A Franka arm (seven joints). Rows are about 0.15 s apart.
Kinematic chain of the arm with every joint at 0, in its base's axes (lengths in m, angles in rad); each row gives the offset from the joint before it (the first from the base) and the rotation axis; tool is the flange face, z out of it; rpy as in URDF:
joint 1: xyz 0 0 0.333 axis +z
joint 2: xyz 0 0 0 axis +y
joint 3: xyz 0 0 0.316 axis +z
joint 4: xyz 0.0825 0 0 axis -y
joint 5: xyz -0.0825 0 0.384 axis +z
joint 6: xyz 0 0 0 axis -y
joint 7: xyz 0.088 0 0 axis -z
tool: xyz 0 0 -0.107 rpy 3.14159 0 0
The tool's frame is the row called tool.
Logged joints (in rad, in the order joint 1, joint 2, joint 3, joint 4, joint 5, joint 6, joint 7), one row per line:
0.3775 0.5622 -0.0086 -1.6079 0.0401 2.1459 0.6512
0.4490 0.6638 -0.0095 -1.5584 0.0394 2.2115 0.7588
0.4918 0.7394 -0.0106 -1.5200 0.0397 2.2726 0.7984
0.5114 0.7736 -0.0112 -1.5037 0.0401 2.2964 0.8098
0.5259 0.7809 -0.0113 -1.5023 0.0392 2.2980 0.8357
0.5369 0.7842 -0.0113 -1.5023 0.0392 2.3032 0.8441
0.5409 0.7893 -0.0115 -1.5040 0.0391 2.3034 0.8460
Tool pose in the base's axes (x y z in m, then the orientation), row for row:
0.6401 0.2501 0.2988 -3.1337 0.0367 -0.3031
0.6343 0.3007 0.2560 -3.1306 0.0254 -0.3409
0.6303 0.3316 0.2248 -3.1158 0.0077 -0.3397
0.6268 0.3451 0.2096 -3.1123 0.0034 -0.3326
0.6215 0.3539 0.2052 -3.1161 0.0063 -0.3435
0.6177 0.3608 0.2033 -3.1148 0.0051 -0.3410
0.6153 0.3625 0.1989 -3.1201 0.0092 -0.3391
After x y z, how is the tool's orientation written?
As angles about the fixed x, y, z axes (roll, pitch, yaw), in radians.
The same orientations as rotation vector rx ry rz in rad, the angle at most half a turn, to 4 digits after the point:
-3.0919 0.4724 0.0549
-3.0809 0.5305 0.0362
-3.0700 0.5267 0.0050
-3.0692 0.5152 -0.0023
-3.0695 0.5326 0.0029
-3.0691 0.5285 0.0007
-3.0741 0.5264 0.0085

